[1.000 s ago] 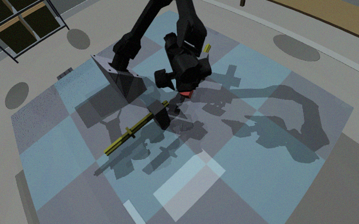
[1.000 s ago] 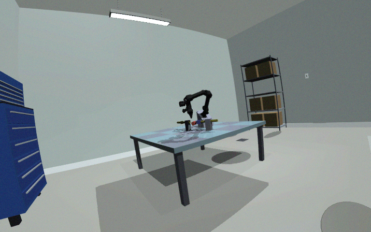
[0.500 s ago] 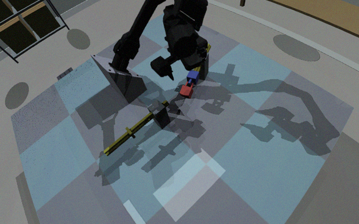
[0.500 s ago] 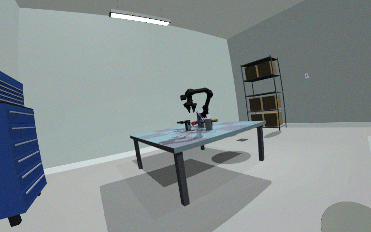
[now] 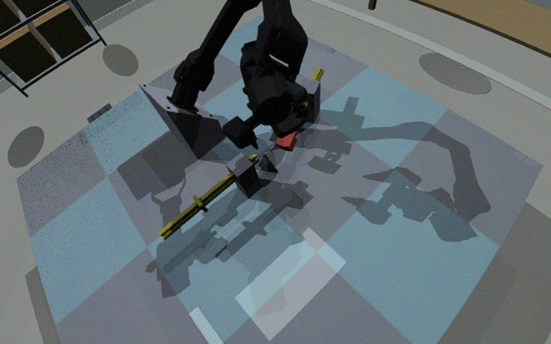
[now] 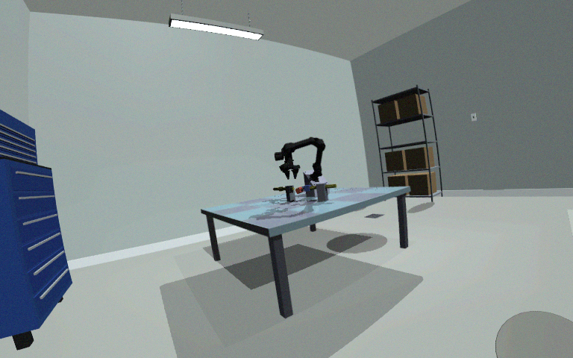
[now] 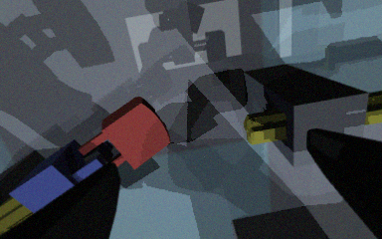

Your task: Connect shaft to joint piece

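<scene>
Right now the dark red joint piece is 1 cm behind my gripper tip, 6 cm to the left of it and 9 cm below it.
</scene>
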